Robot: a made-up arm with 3 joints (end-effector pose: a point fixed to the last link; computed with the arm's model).
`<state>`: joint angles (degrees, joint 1 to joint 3).
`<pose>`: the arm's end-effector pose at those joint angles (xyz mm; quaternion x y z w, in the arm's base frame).
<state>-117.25 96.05 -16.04</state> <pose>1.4 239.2 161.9 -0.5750 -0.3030 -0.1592 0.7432</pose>
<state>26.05 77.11 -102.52</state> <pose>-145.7 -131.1 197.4 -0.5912 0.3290 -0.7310 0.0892</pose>
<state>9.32 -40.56 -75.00</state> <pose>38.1 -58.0 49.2 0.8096 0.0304 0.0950 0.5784</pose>
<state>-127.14 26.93 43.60</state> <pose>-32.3 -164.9 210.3 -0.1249 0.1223 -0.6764 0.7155</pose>
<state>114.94 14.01 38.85</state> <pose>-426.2 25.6 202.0 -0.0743 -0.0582 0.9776 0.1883</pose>
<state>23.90 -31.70 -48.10</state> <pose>49.3 77.9 135.8 0.6531 0.1809 0.3365 0.6539</pose>
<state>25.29 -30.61 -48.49</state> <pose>46.5 81.3 139.9 0.6529 0.1805 0.3493 0.6473</pose>
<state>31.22 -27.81 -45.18</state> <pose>31.8 111.9 156.2 0.6207 0.2050 0.4108 0.6356</pose>
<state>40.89 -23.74 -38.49</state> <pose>-4.3 159.4 180.8 0.5551 0.2423 0.5096 0.6112</pose>
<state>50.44 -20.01 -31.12</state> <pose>-53.2 197.0 201.7 0.4801 0.2691 0.6026 0.5778</pose>
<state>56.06 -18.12 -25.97</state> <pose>-88.3 214.8 211.4 0.4280 0.2808 0.6553 0.5554</pose>
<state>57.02 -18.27 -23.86</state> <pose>-97.4 221.0 211.3 0.4089 0.2861 0.6659 0.5545</pose>
